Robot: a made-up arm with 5 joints.
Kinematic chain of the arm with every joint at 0, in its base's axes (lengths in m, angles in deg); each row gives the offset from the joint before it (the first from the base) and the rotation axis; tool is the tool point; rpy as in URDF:
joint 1: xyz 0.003 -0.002 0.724 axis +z
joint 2: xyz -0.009 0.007 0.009 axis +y
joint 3: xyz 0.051 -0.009 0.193 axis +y
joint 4: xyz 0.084 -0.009 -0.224 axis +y
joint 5: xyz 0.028 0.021 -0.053 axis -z
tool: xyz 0.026 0.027 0.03 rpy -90 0 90
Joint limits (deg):
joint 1: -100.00..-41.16
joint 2: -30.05..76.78
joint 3: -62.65..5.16
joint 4: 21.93..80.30
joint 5: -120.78..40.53
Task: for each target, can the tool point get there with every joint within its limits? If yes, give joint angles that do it. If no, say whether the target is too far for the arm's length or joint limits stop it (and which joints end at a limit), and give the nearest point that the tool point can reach.
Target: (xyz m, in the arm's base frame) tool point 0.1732 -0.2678 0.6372
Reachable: yes | joints -65.71 35.10 -55.57 65.29 -26.70
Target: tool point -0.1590 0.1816 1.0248
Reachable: no: joint limits stop it (at a limit: joint 1, joint 2, joint 3, joint 4, joint 5) | nearest point -0.0057 -0.1578 0.9958 | short by 0.374 m
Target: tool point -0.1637 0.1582 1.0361
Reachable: no: joint limits stop it (at a limit: joint 1, joint 2, joint 3, joint 4, joint 5) | nearest point -0.0057 -0.1578 0.9958 | short by 0.356 m
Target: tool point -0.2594 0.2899 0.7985
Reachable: no: joint limits stop it (at a limit: joint 1, joint 2, joint 3, joint 4) | nearest point -0.0537 0.0676 0.6149 | short by 0.354 m
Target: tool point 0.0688 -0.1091 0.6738
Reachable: yes | joints -78.22 3.10 -1.17 45.05 -73.82
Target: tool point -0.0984 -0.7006 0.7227
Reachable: no: too far | nearest point -0.0516 -0.3902 0.7272 | short by 0.314 m
